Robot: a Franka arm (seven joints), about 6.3 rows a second.
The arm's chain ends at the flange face. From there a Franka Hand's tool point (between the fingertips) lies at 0.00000 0.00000 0.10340 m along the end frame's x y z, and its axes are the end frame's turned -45 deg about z.
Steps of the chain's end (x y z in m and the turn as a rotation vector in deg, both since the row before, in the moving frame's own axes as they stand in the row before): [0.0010 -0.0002 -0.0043 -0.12 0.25 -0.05]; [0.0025 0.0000 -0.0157 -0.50 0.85 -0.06]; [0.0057 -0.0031 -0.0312 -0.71 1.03 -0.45]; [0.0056 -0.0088 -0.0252 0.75 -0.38 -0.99]
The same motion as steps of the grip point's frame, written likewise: [0.0010 0.0010 -0.0043 -0.26 0.09 -0.05]; [0.0022 0.0035 -0.0157 -0.95 0.25 -0.06]; [0.0066 0.0041 -0.0312 -1.23 0.23 -0.45]; [0.0106 -0.0037 -0.0252 0.80 0.26 -0.99]
